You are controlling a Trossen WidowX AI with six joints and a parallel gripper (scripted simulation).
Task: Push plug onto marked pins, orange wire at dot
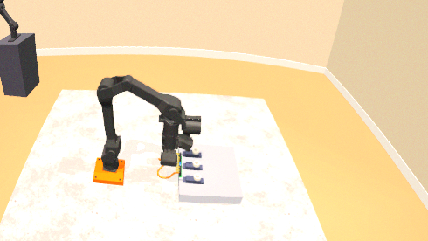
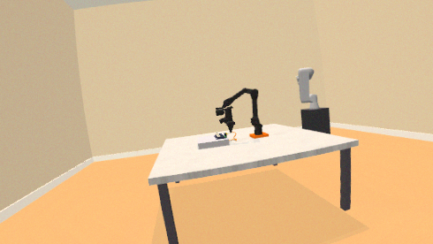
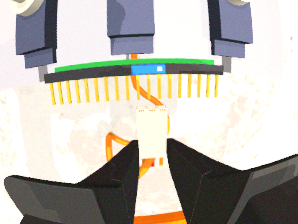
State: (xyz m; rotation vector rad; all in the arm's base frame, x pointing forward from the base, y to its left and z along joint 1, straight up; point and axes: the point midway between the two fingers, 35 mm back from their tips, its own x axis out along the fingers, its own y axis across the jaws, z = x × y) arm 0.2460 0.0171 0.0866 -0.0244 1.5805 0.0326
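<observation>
Right now my gripper tip is 50 mm short of the blue band. Round my gripper tip: servo: 100 mm ahead, 10 mm to the left, 20 mm below; printed holder: 210 mm ahead, 20 mm to the left, 50 mm below.
</observation>
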